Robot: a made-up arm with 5 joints.
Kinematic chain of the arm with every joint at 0, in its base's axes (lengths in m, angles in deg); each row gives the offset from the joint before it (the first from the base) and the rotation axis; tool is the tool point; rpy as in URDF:
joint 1: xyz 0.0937 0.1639 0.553 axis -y
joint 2: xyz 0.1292 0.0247 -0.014 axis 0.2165 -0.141 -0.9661
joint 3: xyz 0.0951 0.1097 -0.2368 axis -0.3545 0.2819 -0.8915
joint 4: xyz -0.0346 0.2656 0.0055 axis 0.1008 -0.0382 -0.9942
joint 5: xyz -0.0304 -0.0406 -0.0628 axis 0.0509 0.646 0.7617
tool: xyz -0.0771 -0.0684 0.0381 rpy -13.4 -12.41 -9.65
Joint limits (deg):
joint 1: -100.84..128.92
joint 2: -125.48..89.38
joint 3: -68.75..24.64
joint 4: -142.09..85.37
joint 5: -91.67..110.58
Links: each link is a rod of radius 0.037 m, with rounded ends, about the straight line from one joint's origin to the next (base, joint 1, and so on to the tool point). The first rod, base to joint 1, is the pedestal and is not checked.
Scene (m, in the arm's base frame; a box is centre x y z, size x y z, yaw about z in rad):
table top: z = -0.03
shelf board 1: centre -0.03 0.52 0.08 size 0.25 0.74 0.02 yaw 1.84
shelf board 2: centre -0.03 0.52 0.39 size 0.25 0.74 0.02 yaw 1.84
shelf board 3: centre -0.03 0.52 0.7 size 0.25 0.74 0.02 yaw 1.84
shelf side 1: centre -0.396 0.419 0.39 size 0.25 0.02 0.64 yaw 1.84
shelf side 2: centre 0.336 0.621 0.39 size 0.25 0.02 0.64 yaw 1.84
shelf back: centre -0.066 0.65 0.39 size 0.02 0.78 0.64 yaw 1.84
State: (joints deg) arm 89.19 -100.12 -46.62 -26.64 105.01
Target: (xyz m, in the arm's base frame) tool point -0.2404 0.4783 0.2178
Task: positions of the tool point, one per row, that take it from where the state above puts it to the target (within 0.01 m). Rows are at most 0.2 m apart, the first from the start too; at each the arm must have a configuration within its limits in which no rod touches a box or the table.
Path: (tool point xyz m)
1: 0.3104 0.1218 0.3773
2: 0.2864 0.1359 0.3607
3: 0.2383 0.1231 0.3277
4: 0.1509 0.1141 0.2793
5: 0.0280 0.1412 0.2353
6: -0.1018 0.2211 0.2147
7: -0.1989 0.3444 0.2164
8: -0.2404 0.4783 0.2178

